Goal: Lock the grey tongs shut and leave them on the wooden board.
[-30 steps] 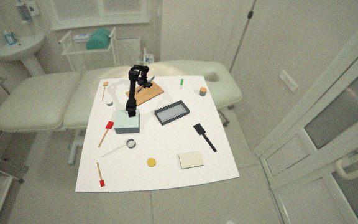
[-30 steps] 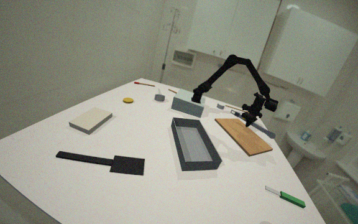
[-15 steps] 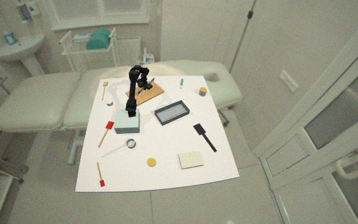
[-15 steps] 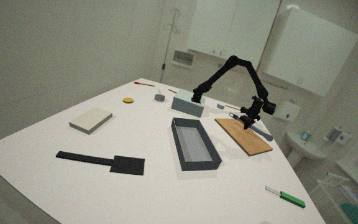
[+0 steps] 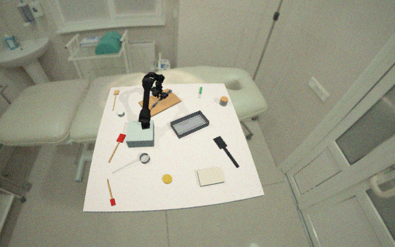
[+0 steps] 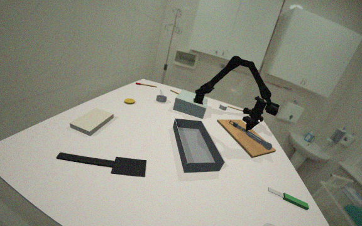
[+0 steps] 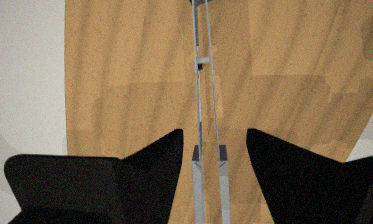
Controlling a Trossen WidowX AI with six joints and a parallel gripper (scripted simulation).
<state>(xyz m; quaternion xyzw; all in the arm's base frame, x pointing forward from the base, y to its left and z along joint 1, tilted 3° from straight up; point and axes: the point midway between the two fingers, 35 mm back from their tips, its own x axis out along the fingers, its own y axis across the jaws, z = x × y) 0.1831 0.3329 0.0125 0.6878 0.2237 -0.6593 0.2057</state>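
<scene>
The wooden board lies 40 mm below my gripper tip. The rest, counted from my gripper tip: yellow slider (30 mm to the right, 30 mm behind, 10 mm above); then green-handled knife (440 mm ahead, 40 mm below, 30 mm to the left); then roasting tin (360 mm to the right, 190 mm ahead, 20 mm below).
</scene>
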